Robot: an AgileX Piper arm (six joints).
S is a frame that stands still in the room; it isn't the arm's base.
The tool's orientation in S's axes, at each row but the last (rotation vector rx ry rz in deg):
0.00 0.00 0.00
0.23 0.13 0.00
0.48 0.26 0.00
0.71 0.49 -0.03
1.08 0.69 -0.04
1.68 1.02 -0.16
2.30 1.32 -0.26
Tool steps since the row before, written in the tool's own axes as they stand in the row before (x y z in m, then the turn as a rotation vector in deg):
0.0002 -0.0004 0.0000 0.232 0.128 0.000
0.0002 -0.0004 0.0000 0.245 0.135 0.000
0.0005 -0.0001 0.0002 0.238 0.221 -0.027
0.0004 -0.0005 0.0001 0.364 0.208 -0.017
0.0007 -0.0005 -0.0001 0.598 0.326 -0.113
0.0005 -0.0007 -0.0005 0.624 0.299 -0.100
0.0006 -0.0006 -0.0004 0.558 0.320 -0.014
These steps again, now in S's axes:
0.0002 -0.0004 0.0000 0.232 0.128 0.000
0.0002 -0.0004 0.0000 0.245 0.135 0.000
0.0005 -0.0001 0.0002 0.238 0.221 -0.026
0.0004 -0.0005 0.0001 0.364 0.208 -0.018
0.0007 -0.0005 -0.0001 0.597 0.328 -0.114
0.0005 -0.0007 -0.0005 0.623 0.300 -0.102
0.0006 -0.0006 -0.0004 0.559 0.318 -0.014

